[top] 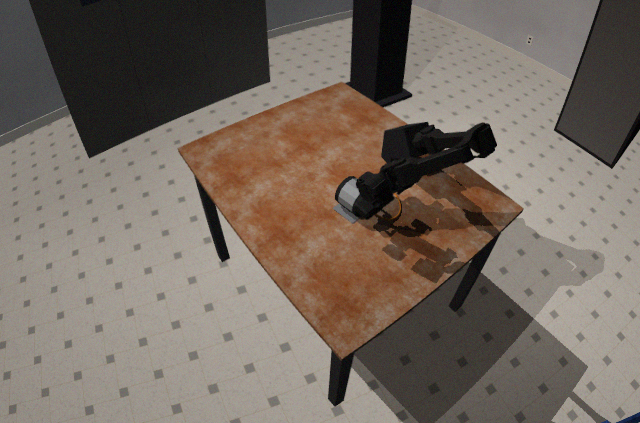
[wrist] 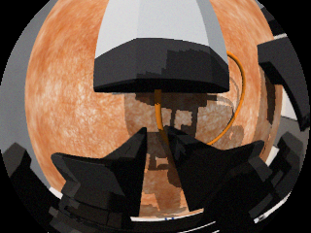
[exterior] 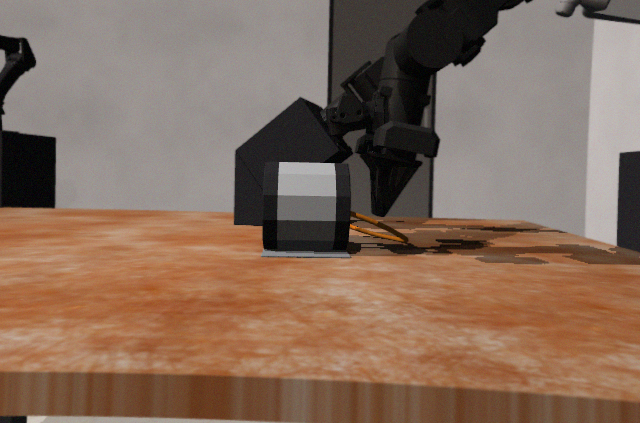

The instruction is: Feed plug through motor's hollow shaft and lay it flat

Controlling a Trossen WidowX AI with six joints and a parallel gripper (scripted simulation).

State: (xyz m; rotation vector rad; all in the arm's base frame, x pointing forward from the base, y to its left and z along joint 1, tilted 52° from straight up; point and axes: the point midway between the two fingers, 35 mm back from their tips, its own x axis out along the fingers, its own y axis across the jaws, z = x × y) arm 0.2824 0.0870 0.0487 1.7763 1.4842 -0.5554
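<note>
My gripper is now 20 mm short of the grey plug, 120 mm to the left of it and 20 mm above it.
</note>
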